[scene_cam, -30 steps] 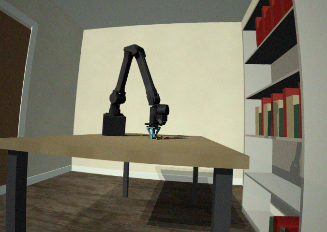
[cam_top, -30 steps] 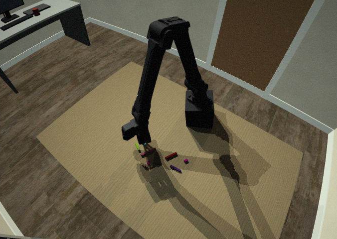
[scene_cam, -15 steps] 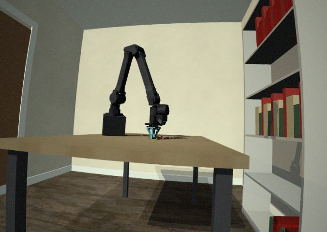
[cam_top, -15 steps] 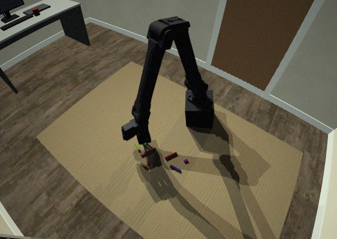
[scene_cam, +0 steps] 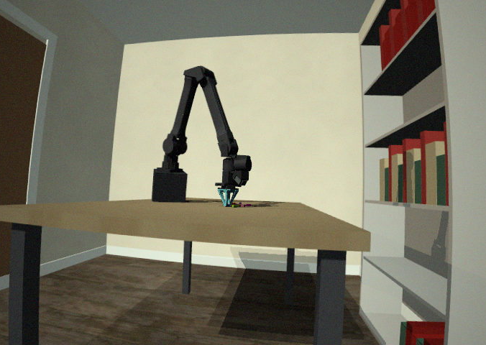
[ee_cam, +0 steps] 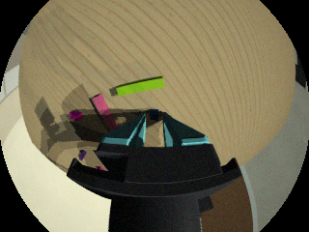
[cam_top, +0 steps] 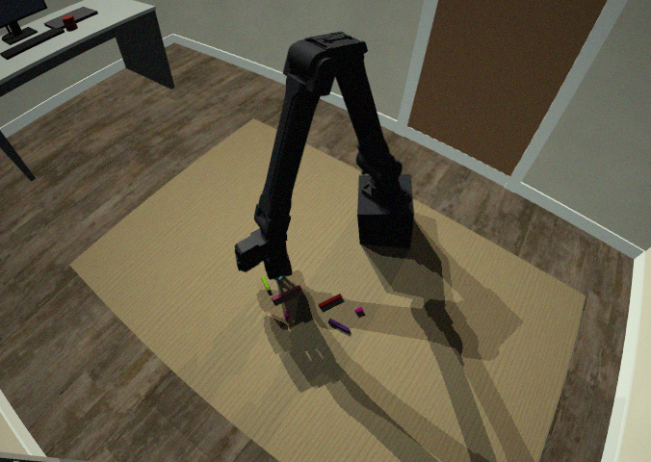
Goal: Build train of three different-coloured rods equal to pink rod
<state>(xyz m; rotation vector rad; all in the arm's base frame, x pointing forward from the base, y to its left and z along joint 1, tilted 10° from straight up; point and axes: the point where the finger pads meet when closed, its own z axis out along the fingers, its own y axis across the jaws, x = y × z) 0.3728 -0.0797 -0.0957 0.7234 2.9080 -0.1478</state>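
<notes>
Now: hand right at the blue rod. The rest, counted from my hand: red rod 16 cm to the left, 6 cm behind; pink rod 6 cm to the left, 2 cm ahead; lime rod 4 cm ahead, 1 cm to the right.
</notes>
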